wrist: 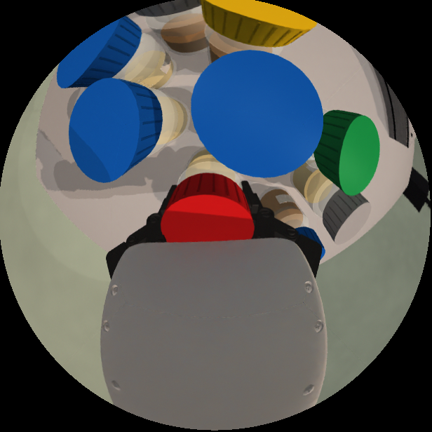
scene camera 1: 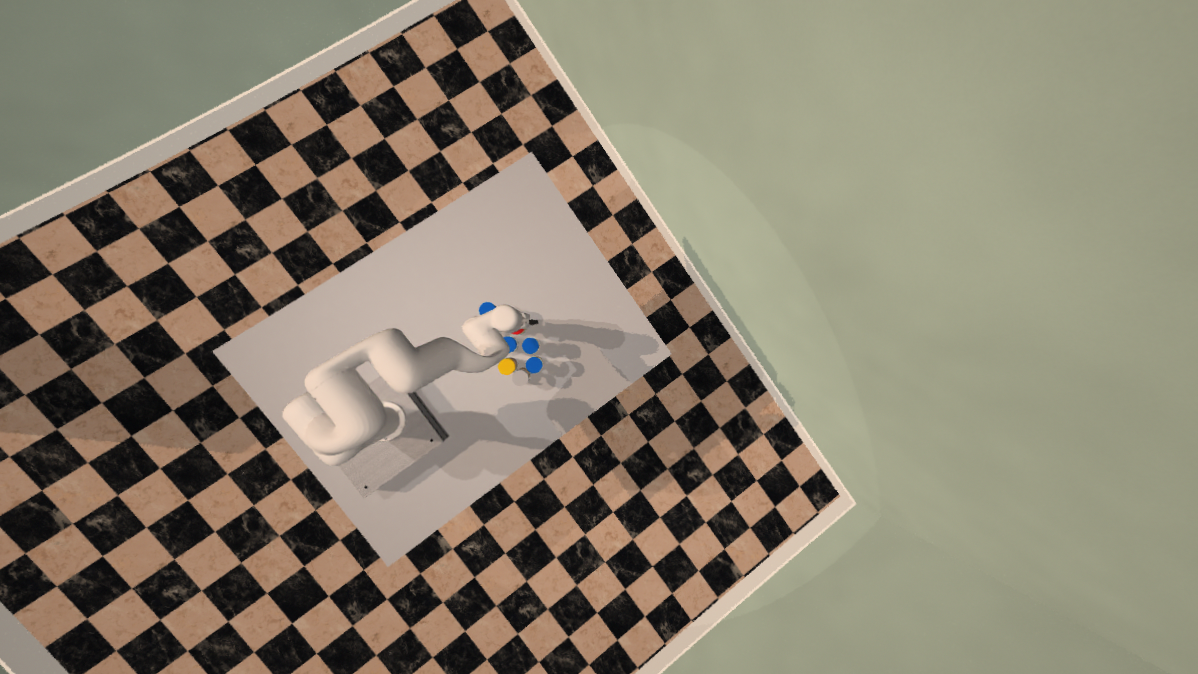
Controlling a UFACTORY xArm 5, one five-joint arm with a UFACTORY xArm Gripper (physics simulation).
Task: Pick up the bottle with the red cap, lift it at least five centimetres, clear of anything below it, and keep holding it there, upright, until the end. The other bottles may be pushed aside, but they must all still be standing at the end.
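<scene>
The red-capped bottle [scene camera 1: 517, 331] [wrist: 207, 215] stands upright; its pale body shows in part beyond the cap in the wrist view, and its base is hidden. My gripper [scene camera 1: 528, 322] [wrist: 210, 194] is shut on it, with one black finger on each side of the cap. No lift off the table can be made out. A blue-capped bottle [wrist: 257, 113] is very close beyond it. Another blue-capped bottle [wrist: 112, 130] stands to the left in the wrist view, and a green-capped one [wrist: 350, 152] to the right.
Other standing bottles have a yellow cap [scene camera 1: 506, 366] [wrist: 257, 22], a blue cap [scene camera 1: 533, 364] [wrist: 100, 55] and a grey cap [wrist: 347, 217]. A further blue cap [scene camera 1: 487, 309] [wrist: 313, 242] is beside the wrist. A dark bar [scene camera 1: 428, 414] lies near the arm's base on the grey table [scene camera 1: 335, 511].
</scene>
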